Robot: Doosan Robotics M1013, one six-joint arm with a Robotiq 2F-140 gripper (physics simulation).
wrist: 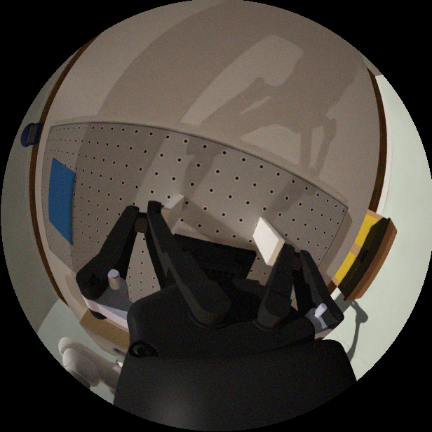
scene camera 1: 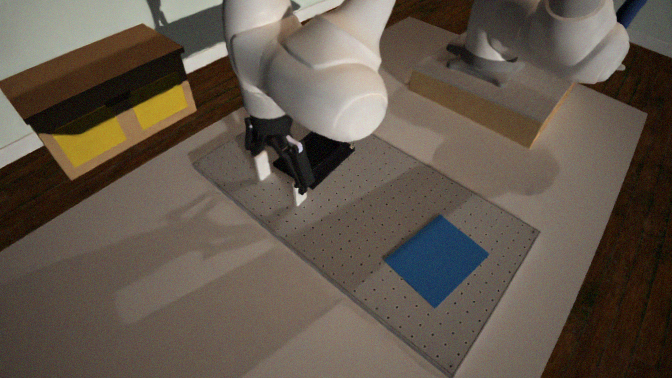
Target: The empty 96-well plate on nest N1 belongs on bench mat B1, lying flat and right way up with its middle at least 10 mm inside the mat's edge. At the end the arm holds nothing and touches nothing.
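Where they show: gripper, fingertip midpoint: (scene camera 1: 282, 188); arm's base, link origin: (scene camera 1: 486, 65).
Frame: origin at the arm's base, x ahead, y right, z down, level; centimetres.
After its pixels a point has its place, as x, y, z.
The black 96-well plate (scene camera 1: 331, 159) @(56.2, 12.2, 5.6) (wrist: 227, 251) is at the far-left part of the perforated board, partly hidden by my arm and gripper. I cannot tell plate and nest N1 apart here. Bench mat B1 (scene camera 1: 437, 262) @(63.2, -20.3, 6.9) (wrist: 61, 200) is a bare blue square near the board's other end. My gripper (scene camera 1: 281, 181) @(69.1, 15.4, 7.1) (wrist: 220, 216) is open, with nothing between its white fingertips. The fingertips are low over the board, beside the plate on its front-left side in the scene view. Their exact height is unclear.
The perforated board (scene camera 1: 360, 212) @(63.1, -1.7, 7.1) (wrist: 228, 163) lies on a pale table (scene camera 1: 190, 315) @(99.9, 7.5, 8.4) (wrist: 165, 65). A wooden cabinet with yellow panels (scene camera 1: 162, 107) (wrist: 351, 262) stands beyond the table's left side. The arm's base block (scene camera 1: 475, 107) @(16.0, -5.1, 4.0) (wrist: 107, 327) is at the back right in the scene view.
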